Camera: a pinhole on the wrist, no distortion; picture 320 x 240 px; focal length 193.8 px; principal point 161.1 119.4 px. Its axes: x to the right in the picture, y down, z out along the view. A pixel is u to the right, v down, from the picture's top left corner.
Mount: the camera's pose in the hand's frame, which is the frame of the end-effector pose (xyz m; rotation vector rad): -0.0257 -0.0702 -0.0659 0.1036 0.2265 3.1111
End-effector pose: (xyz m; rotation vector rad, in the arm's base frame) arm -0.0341 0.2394 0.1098 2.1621 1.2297 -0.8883
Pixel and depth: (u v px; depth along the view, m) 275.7 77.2 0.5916
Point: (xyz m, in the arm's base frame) -0.1813 -0.3746 0.0238
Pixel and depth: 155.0 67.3 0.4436
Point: -0.0327 -0.0448 -0.1294
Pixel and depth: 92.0 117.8 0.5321
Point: -0.0839 0.0406 -0.3343
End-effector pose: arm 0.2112 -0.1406 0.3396 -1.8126 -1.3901 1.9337
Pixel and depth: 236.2 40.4 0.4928
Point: 0.0105 -0.5775 0.2628
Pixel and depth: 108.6 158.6 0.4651
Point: -0.2065 -0.2020 0.2524
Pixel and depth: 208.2 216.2 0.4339
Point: -0.2029 -0.2897 0.5011
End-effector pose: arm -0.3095 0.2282 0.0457 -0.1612 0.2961 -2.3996
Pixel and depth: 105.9 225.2 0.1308
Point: -0.3882 0.2928 0.1466
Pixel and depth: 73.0 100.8 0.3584
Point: -0.3693 0.0665 0.3116
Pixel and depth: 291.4 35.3 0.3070
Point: -0.0379 0.2477 0.2333
